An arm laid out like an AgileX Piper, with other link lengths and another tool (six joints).
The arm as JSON. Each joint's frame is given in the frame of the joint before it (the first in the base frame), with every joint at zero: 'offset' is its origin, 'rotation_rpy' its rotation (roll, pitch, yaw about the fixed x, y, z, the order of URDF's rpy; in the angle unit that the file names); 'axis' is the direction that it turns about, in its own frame. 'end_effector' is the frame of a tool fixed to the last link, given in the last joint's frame.
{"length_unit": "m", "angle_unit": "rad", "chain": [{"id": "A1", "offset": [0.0, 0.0, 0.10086], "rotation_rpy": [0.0, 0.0, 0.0], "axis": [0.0, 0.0, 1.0]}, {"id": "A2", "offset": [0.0, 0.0, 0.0], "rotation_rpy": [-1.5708, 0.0, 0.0], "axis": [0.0, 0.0, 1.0]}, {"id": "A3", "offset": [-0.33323, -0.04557, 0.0], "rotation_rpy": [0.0, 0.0, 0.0], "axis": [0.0, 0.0, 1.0]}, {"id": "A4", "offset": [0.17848, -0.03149, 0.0], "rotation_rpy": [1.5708, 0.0, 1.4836], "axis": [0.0, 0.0, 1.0]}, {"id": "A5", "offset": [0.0, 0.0, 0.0], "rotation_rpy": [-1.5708, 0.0, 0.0], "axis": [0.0, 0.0, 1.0]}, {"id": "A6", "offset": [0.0, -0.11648, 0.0], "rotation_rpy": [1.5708, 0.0, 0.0], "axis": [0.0, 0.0, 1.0]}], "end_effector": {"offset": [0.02, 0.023, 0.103], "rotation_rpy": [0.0, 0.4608, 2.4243]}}
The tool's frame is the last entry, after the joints.
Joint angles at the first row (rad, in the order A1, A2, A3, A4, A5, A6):
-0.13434 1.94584 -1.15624 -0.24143 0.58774 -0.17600
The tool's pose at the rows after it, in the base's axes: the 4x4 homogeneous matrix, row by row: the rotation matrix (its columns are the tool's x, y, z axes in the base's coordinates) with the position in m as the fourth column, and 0 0 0 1 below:
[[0.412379 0.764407 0.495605 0.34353], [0.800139 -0.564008 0.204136 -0.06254], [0.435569 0.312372 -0.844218 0.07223], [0 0 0 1]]
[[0.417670 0.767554 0.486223 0.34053], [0.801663 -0.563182 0.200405 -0.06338], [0.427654 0.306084 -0.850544 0.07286], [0 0 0 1]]
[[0.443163 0.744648 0.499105 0.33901], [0.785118 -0.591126 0.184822 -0.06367], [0.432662 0.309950 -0.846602 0.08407], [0 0 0 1]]
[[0.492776 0.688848 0.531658 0.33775], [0.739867 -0.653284 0.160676 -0.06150], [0.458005 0.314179 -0.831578 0.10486], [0 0 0 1]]
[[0.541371 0.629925 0.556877 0.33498], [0.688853 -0.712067 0.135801 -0.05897], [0.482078 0.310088 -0.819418 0.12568], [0 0 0 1]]
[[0.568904 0.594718 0.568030 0.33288], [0.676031 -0.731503 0.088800 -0.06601], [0.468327 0.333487 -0.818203 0.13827], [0 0 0 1]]
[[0.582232 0.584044 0.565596 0.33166], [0.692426 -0.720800 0.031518 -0.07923], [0.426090 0.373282 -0.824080 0.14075], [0 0 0 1]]
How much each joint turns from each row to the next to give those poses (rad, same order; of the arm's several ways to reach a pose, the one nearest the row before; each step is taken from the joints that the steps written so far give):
0.00011 -0.00113 -0.00132 -0.00390 0.00919 0.00575
-0.00002 -0.00290 -0.00003 -0.00468 0.01406 0.00097
0.00001 -0.02390 -0.02392 0.00458 0.04630 0.02545
-0.00001 -0.04189 -0.04800 0.02198 0.08010 0.05315
0.00002 -0.03841 -0.05467 0.02038 0.08998 0.05505
-0.00001 -0.01957 -0.03452 -0.03890 0.05364 0.05427
0.00000 -0.00003 -0.00420 -0.07682 0.01123 0.04760

